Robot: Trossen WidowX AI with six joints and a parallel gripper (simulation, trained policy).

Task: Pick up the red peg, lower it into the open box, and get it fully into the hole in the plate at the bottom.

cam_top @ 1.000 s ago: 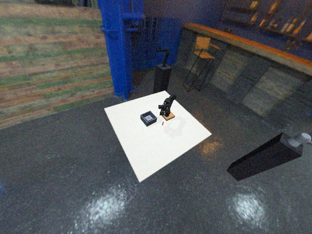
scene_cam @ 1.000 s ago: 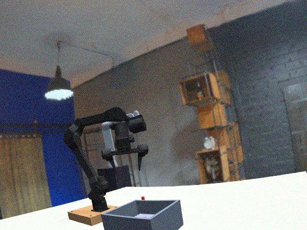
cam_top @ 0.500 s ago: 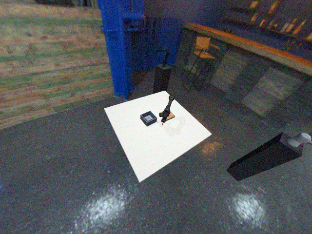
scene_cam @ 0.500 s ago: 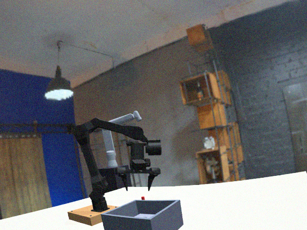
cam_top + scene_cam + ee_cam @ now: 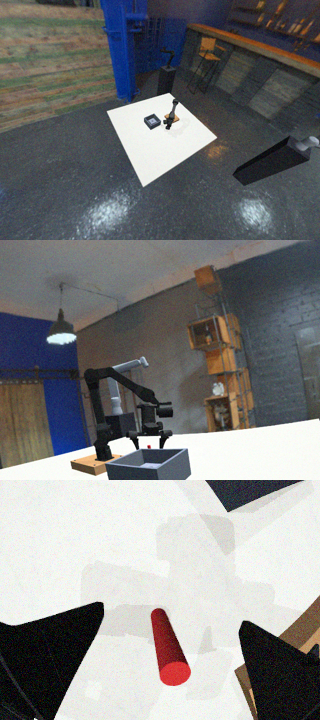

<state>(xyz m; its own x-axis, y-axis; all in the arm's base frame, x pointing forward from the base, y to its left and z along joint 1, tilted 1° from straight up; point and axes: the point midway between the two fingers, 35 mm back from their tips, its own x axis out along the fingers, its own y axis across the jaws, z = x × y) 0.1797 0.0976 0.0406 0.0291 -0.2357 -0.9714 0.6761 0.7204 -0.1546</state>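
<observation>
My gripper tip is 1 cm to the right of the red peg and 1 cm past it. Round my gripper tip: grey box: 19 cm to the right, 12 cm ahead, 2 cm below; plate: 19 cm to the right, 12 cm ahead.
</observation>
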